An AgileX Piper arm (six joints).
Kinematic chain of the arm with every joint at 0, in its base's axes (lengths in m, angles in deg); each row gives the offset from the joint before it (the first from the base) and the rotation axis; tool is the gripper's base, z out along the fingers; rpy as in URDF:
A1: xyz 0 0 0.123 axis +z
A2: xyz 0 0 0 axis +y
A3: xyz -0.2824 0 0.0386 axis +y
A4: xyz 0.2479 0 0.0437 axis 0.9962 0 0.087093
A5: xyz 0 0 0 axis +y
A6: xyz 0.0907 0 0.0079 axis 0.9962 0 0.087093
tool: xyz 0 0 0 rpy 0 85 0
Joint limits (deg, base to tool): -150..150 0..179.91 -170..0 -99.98..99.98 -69.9..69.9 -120..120
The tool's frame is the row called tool.
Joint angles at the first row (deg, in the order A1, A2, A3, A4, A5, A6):
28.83, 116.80, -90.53, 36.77, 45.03, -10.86
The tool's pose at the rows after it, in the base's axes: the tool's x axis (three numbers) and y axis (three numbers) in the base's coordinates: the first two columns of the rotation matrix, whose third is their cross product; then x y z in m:
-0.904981 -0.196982 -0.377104 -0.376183 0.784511 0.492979 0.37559 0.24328 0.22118
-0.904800 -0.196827 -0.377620 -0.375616 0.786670 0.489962 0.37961 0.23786 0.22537
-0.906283 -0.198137 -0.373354 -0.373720 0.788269 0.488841 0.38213 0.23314 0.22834
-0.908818 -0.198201 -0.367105 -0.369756 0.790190 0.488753 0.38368 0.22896 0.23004
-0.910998 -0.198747 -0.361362 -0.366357 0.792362 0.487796 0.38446 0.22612 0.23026
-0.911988 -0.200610 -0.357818 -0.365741 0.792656 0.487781 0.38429 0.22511 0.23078
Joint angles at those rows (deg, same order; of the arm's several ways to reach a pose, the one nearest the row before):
27.96, 116.76, -91.76, 36.20, 46.19, -10.81
27.06, 116.74, -92.74, 35.71, 47.44, -10.76
26.31, 116.68, -93.40, 35.38, 48.65, -10.72
25.70, 116.59, -93.70, 35.18, 49.61, -10.68
25.30, 116.55, -93.75, 35.01, 50.17, -10.66
25.18, 116.46, -93.77, 34.92, 50.54, -10.63

